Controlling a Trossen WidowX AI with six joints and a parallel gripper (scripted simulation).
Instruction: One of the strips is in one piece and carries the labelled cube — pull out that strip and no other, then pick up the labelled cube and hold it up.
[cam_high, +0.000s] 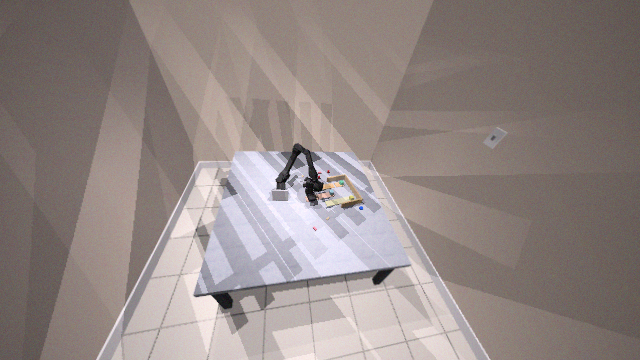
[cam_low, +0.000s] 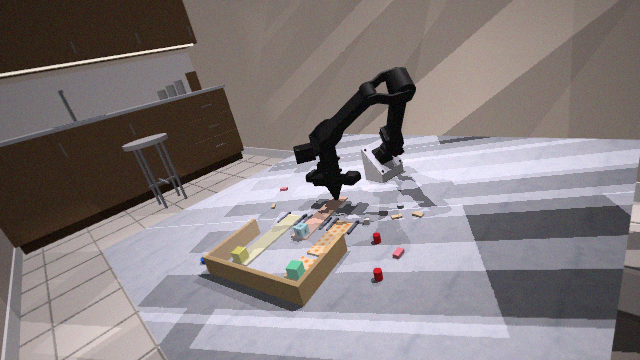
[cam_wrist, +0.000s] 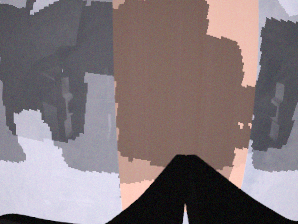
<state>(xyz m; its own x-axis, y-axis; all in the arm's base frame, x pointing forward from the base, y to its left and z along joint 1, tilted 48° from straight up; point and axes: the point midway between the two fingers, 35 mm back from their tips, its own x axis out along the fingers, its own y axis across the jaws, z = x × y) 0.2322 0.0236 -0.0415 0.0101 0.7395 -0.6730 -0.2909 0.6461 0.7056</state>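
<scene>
Now: the orange-dotted strip 15 cm ahead of my gripper tip and 15 cm to the left of it.
</scene>
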